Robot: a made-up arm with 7 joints. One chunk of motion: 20 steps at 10 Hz.
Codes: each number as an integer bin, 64 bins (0 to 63) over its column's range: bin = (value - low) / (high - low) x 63, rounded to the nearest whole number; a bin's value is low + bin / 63 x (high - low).
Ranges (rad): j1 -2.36..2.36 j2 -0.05..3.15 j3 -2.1..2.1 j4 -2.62..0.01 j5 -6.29..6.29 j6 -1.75..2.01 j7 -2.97..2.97
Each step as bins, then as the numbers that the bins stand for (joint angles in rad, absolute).
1 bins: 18 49 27 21 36 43 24
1 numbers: -1.0114 2.4389 -0.3000 -1.7433 0.8986 0.8163 -0.7071
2 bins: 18 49 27 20 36 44 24
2 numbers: -1.0114 2.4389 -0.3000 -1.7851 0.8986 0.8760 -0.7071
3 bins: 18 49 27 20 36 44 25
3 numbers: -1.0114 2.4389 -0.3000 -1.7851 0.8986 0.8760 -0.6129
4 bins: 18 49 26 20 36 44 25
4 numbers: -1.0114 2.4389 -0.3667 -1.7851 0.8986 0.8760 -0.6129
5 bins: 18 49 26 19 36 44 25
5 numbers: -1.0114 2.4389 -0.3667 -1.8268 0.8986 0.8760 -0.6129
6 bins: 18 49 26 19 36 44 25
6 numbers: -1.0114 2.4389 -0.3667 -1.8268 0.8986 0.8760 -0.6129
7 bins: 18 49 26 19 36 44 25
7 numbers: -1.0114 2.4389 -0.3667 -1.8268 0.8986 0.8760 -0.6129
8 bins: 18 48 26 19 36 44 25
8 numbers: -1.0114 2.3881 -0.3667 -1.8268 0.8986 0.8760 -0.6129
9 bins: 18 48 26 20 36 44 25
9 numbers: -1.0114 2.3881 -0.3667 -1.7851 0.8986 0.8760 -0.6129
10 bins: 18 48 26 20 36 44 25
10 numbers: -1.0114 2.3881 -0.3667 -1.7851 0.8986 0.8760 -0.6129
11 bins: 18 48 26 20 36 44 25
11 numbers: -1.0114 2.3881 -0.3667 -1.7851 0.8986 0.8760 -0.6129
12 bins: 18 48 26 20 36 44 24
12 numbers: -1.0114 2.3881 -0.3667 -1.7851 0.8986 0.8760 -0.7071
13 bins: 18 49 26 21 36 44 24
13 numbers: -1.0114 2.4389 -0.3667 -1.7433 0.8986 0.8760 -0.7071
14 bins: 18 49 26 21 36 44 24
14 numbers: -1.0114 2.4389 -0.3667 -1.7433 0.8986 0.8760 -0.7071
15 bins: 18 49 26 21 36 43 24
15 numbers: -1.0114 2.4389 -0.3667 -1.7433 0.8986 0.8163 -0.7071
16 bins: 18 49 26 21 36 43 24
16 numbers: -1.0114 2.4389 -0.3667 -1.7433 0.8986 0.8163 -0.7071
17 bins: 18 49 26 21 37 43 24
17 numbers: -1.0114 2.4389 -0.3667 -1.7433 1.0983 0.8163 -0.7071
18 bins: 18 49 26 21 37 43 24
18 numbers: -1.0114 2.4389 -0.3667 -1.7433 1.0983 0.8163 -0.7071
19 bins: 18 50 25 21 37 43 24
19 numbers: -1.0114 2.4897 -0.4333 -1.7433 1.0983 0.8163 -0.7071
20 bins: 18 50 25 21 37 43 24
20 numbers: -1.0114 2.4897 -0.4333 -1.7433 1.0983 0.8163 -0.7071
